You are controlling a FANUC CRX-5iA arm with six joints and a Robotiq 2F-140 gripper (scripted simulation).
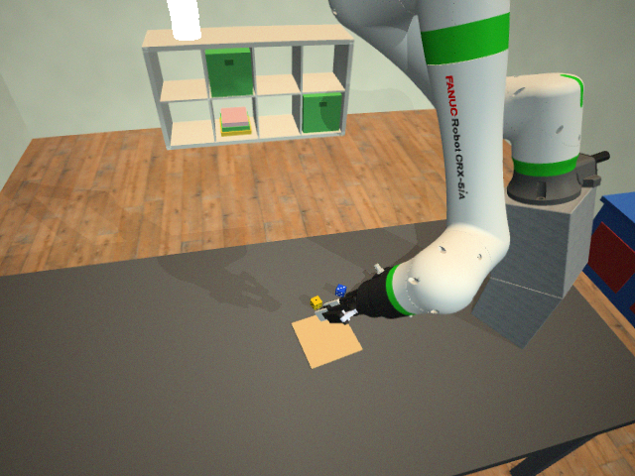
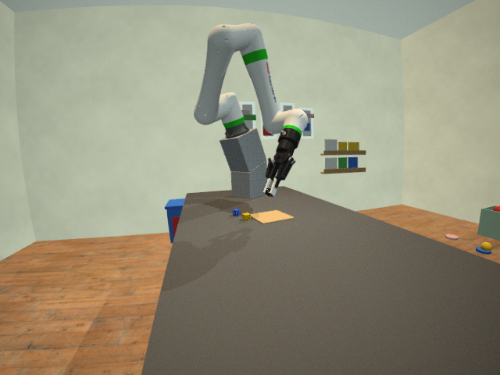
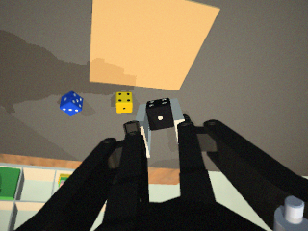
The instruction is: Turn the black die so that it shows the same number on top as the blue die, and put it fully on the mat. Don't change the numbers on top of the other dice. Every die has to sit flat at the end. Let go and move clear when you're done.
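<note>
Right now the black die is 20 mm below my hand, 10 mm to the right of it and 10 mm ahead of it. The rest, counted from my hand: blue die 130 mm to the right, 110 mm below, 80 mm behind; then yellow die 110 mm to the right, 110 mm below; then tan mat 120 mm below, 10 mm to the right.
</note>
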